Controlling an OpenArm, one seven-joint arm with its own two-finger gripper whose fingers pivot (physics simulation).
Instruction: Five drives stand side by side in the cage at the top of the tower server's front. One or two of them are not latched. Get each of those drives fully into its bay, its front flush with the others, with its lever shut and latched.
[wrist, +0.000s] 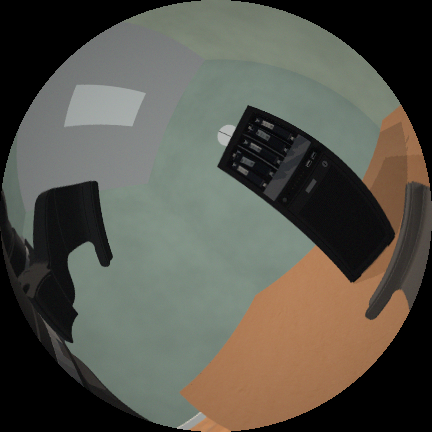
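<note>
The black tower server (340, 225) shows slanted in the upper right of the wrist view, its drive cage (234, 137) at the upper-left end. Five dark drives with pale labels lie side by side in it. The second drive (263, 134) and the fourth drive (247, 162), counted from the upper edge, look shifted a little towards the cage's outer end against the others. Whether they stand proud, and how their levers sit, is too small to tell. My gripper (209, 245) is open, its fingers wide apart at the left and right edges, away from the drives.
The server stands on an orange-brown table top (310, 340), which runs along the lower right. A white round thing (226, 135) shows beside the cage end. A grey panel (165, 60) with a pale rectangle (105, 106) is at the upper left. Dark arm parts show at the lower left.
</note>
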